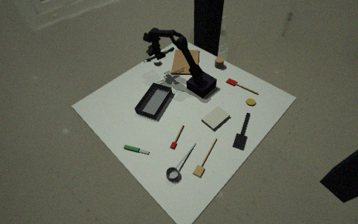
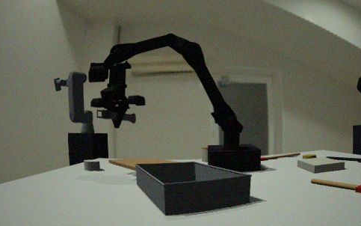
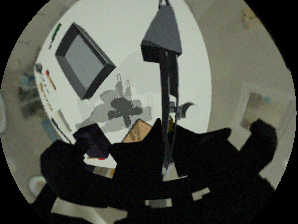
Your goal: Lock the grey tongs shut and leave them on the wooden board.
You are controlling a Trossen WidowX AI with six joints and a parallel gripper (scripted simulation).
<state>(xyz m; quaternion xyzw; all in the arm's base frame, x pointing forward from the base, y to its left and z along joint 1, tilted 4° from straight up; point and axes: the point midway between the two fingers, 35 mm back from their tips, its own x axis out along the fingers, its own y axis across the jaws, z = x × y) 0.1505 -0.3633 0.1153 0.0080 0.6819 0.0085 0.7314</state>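
My gripper tip is 280 mm past the wooden board, 150 mm above it and 10 mm to the right of it. From my gripper tip the other things lie so: pale block: 690 mm to the left, 150 mm below, 70 mm behind; red-headed spatula: 540 mm to the left, 450 mm behind, 150 mm below; roasting tin: 270 mm to the left, 220 mm ahead, 130 mm below.
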